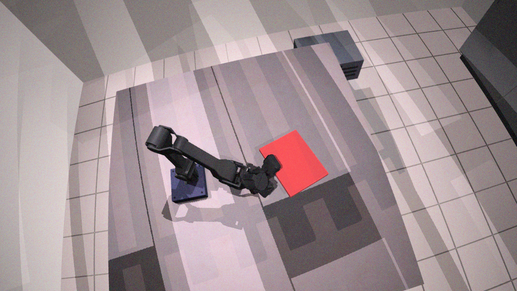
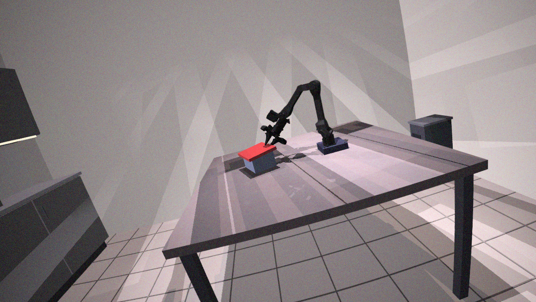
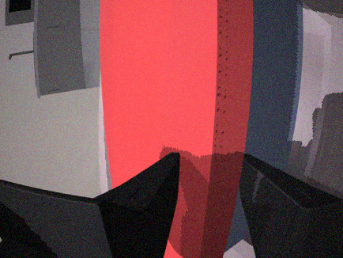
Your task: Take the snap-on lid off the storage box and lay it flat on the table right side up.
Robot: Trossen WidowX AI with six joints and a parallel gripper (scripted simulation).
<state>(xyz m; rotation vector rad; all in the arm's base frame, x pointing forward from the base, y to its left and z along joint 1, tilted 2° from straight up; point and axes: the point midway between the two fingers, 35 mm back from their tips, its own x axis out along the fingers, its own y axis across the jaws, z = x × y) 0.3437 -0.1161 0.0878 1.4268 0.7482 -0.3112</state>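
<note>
My gripper tip is now 70 mm short of the red lid and 20 mm to the right of it. The rest, counted from my gripper tip: storage box: 70 mm ahead, 20 mm to the left, 60 mm below.
</note>
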